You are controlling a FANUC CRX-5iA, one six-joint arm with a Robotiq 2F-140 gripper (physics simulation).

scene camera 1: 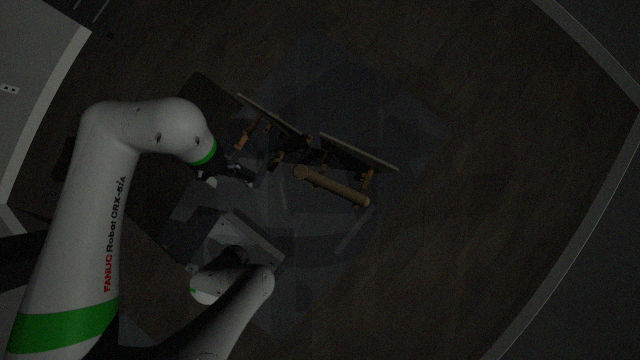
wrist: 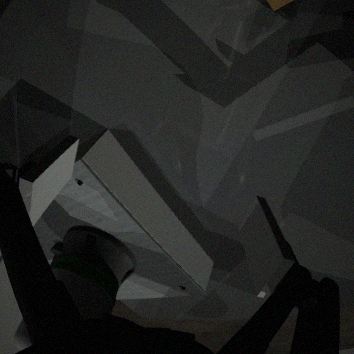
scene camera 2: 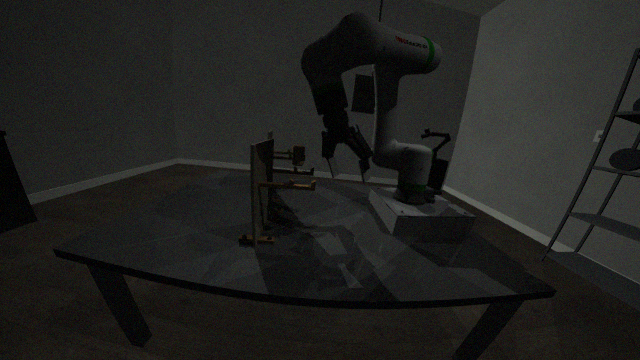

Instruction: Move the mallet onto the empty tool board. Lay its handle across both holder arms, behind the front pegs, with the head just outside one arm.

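Frame: origin at the arm's base, x back, y up, z left, level; millimetres.
Seen in the pictures: gripper, fingertip midpoint: (scene camera 1: 233,184) (wrist: 162,185) (scene camera 2: 350,177); arm's base, origin of the base link: (scene camera 1: 235,260) (wrist: 99,251) (scene camera 2: 408,199).
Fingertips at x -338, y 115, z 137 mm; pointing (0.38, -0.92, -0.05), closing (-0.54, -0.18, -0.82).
Observation:
Pixels of each thing's top centre, then the offset from my fingertips to it. "spot": a spot on its surface instead. Level surfaces: height alone.
- brown mallet, middle of its top: (scene camera 1: 332,186) (scene camera 2: 296,143) dx -197, dy +68, dz -312 mm
- right tool board, surface spot: (scene camera 1: 380,162) spot: dx -334, dy +115, dz -388 mm
- dark table, its level: dy -203 mm
The brown mallet (scene camera 1: 332,186) (scene camera 2: 298,155) lies across the holder arms of the right tool board (scene camera 1: 380,162) in scene camera 1. Its head faces the other board, and its handle is hidden in scene camera 2. The empty tool board (scene camera 1: 260,107) (scene camera 2: 254,195) stands upright at the left in scene camera 1 and nearest in scene camera 2. Its two holder arms, one at the left (scene camera 1: 242,140) (scene camera 2: 287,185) and one at the right (scene camera 1: 276,159) (scene camera 2: 296,171), carry pegs. My gripper (scene camera 1: 231,183) (scene camera 2: 349,174) (wrist: 162,185) is open and empty, above the table between that board and the robot base.
The pale robot base block (scene camera 1: 255,239) (scene camera 2: 435,227) (wrist: 150,210) stands on the dark table (scene camera 2: 200,270). The two boards stand side by side with a narrow gap. A metal shelf rack (scene camera 2: 593,167) stands beyond the table at the right in scene camera 2. Light is dim.

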